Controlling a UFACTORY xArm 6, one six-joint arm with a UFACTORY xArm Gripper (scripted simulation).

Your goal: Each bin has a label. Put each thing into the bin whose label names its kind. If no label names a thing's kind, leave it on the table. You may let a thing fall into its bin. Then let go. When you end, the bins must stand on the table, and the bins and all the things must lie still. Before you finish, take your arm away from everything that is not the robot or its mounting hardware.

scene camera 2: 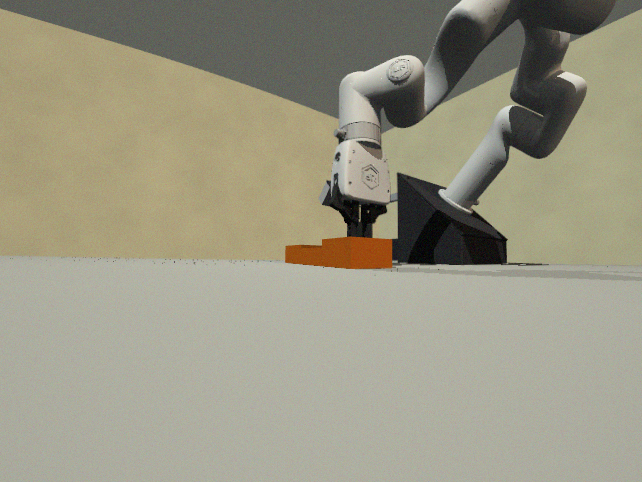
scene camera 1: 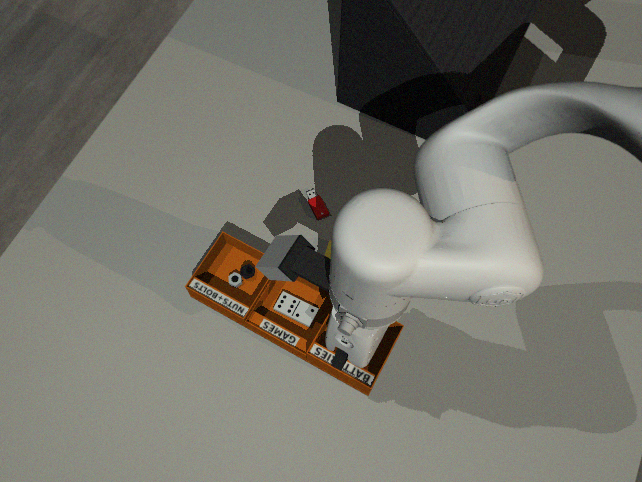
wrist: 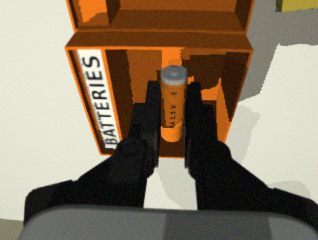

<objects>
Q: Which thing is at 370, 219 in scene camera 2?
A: My gripper.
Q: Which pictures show the white domino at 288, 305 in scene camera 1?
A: Scene camera 1 only.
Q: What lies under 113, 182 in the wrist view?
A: My gripper.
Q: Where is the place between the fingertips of my gripper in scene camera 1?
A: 358, 335
</objects>
